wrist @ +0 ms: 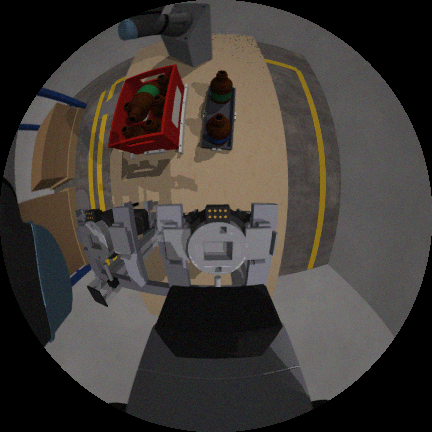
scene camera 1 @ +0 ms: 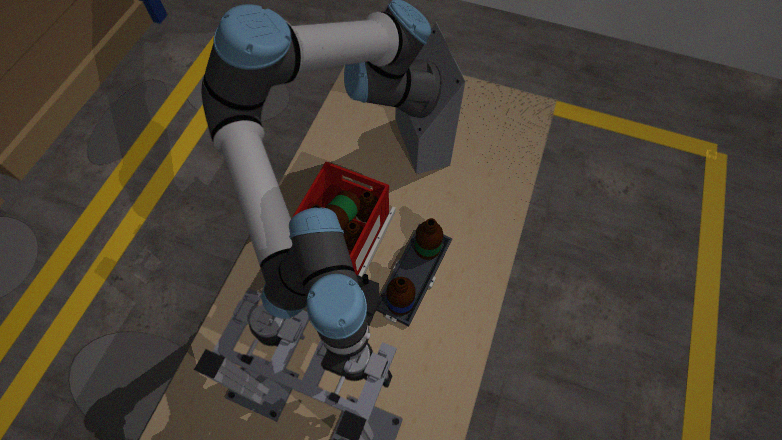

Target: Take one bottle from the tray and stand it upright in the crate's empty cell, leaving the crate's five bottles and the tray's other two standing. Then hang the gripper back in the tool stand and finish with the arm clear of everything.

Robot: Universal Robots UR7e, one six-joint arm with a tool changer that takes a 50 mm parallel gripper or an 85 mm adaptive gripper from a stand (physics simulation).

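Frame: origin at the arm's base, x ahead, y left, z up, level; millimetres.
Seen in the pictures: arm's base, origin of the base link: (scene camera 1: 423,90).
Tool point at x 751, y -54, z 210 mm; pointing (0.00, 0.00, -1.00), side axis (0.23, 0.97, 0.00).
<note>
Offsets run from my tool point to a thing's top centre. "spot": to the spot under its first point.
The crate {dx -377, dy -130, dz -286 mm} (scene camera 1: 372,232) (wrist: 181,107) holds a green-banded brown bottle {dx -375, dy -130, dz -267 mm} (scene camera 1: 344,206) (wrist: 142,102) lying tilted across other bottles, its neck toward the near left. Several other bottle necks point up around it. On the tray {spot: dx -320, dy +70, dz -456 mm} (scene camera 1: 407,270) (wrist: 220,111), a green-banded bottle {dx -396, dy +118, dz -301 mm} (scene camera 1: 429,236) (wrist: 221,89) and a blue-banded bottle {dx -228, dy +63, dz -301 mm} (scene camera 1: 401,293) (wrist: 218,128) stand upright. My gripper (wrist: 217,262) sits in the right bay of the tool stand (scene camera 1: 377,377) (wrist: 262,250), its round coupling face uncovered. The arm's black coupling (wrist: 217,320) is apart from it, close above. The gripper's fingers are hidden.
A second tool {dx -47, dy -173, dz -101 mm} (scene camera 1: 265,325) (wrist: 95,240) hangs in the stand's left bay, beside the arm's wrist. The arm's grey base mount (scene camera 1: 432,125) (wrist: 192,42) stands at the table's far end. Large brown boxes (scene camera 1: 60,60) (wrist: 55,145) are at the left.
</note>
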